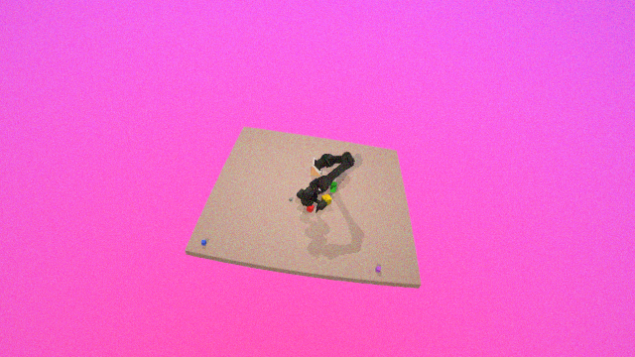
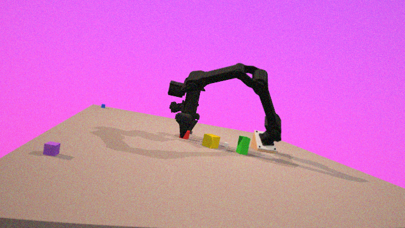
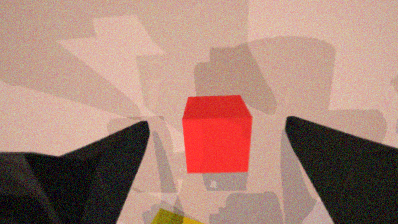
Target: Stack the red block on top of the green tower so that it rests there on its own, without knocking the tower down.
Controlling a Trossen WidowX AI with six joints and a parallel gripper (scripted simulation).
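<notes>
My gripper tip is now 170 mm past the small white cube and 50 mm to the right of it. The rest, counted from my gripper tip: red block: 10 mm above; small grey cube: 120 mm to the right, 70 mm behind; yellow block: 100 mm to the left, 80 mm behind, 20 mm above.
</notes>
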